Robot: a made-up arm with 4 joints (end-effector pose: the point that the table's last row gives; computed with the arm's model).
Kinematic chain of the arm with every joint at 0, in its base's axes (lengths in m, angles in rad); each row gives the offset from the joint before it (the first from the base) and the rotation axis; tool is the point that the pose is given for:
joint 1: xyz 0 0 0.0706 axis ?
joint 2: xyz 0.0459 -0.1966 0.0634 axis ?
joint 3: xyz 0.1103 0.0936 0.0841 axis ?
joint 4: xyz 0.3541 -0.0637 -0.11 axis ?
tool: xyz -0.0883 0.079 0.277
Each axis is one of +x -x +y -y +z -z.
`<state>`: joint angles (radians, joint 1 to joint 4).
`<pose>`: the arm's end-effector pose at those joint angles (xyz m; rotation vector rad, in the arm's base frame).
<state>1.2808 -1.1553 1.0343 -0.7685</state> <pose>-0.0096 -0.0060 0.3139 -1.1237 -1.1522 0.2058</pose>
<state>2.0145 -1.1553 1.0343 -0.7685</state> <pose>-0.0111 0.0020 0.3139 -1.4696 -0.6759 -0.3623</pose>
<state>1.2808 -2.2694 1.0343 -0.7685</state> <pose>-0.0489 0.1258 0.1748 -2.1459 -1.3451 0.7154</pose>
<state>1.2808 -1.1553 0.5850 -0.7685</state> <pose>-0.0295 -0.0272 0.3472 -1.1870 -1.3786 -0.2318</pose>
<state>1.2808 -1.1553 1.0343 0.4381</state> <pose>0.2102 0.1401 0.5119 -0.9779 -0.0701 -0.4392</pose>
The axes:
joint 1: -z
joint 2: +y
joint 3: +z
joint 4: +y

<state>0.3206 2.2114 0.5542 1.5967</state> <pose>-0.2012 0.3232 -0.4127 -0.6115 -2.3837 -0.8294</pose>
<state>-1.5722 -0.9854 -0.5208 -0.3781</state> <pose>0.1742 0.0269 0.4649 1.0793 -0.8358 0.7947</pose>
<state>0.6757 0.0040 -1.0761 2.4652</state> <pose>-0.0354 -0.7670 -0.0543 2.0137 1.6808 -0.7094</pose>
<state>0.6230 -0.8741 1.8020 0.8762</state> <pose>0.1172 0.3964 0.2582 -1.2538 0.4052 0.6305</pose>
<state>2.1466 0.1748 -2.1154 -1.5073</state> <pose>-0.2067 -0.0016 0.0241 1.5106 -1.1159 1.6149</pose>
